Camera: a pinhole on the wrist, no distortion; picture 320 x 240 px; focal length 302.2 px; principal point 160.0 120.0 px. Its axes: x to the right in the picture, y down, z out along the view. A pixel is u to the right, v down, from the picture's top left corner.
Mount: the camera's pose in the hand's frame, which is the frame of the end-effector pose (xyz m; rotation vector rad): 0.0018 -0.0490 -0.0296 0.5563 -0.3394 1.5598
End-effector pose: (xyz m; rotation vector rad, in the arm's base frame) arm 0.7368 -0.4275 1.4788 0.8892 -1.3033 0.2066
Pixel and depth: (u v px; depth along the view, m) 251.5 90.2 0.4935
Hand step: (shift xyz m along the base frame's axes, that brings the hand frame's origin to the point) -0.1951 -0.4666 0.0229
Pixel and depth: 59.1 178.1 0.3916
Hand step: 0.0425 -0.3993 -0.1851
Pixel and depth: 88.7 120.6 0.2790
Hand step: 0.0385 -0.2938 -0.0786
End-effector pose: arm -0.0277 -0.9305 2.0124 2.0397 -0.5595 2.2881
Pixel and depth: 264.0 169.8 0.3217
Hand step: 0.3255 0.0387 0.0513
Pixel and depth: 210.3 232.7 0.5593
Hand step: 0.5799 0.1500 -0.0111
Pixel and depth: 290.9 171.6 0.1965
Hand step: 0.1982 0.0284 0.0319
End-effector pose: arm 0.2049 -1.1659 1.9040 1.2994 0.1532 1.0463
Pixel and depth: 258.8 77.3 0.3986
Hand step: 0.3733 -0.1657 0.0466
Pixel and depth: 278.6 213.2 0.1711
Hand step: 0.1303 -0.1202 -0.0341
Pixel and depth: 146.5 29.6 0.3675
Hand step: 0.3866 -0.0431 -0.0542
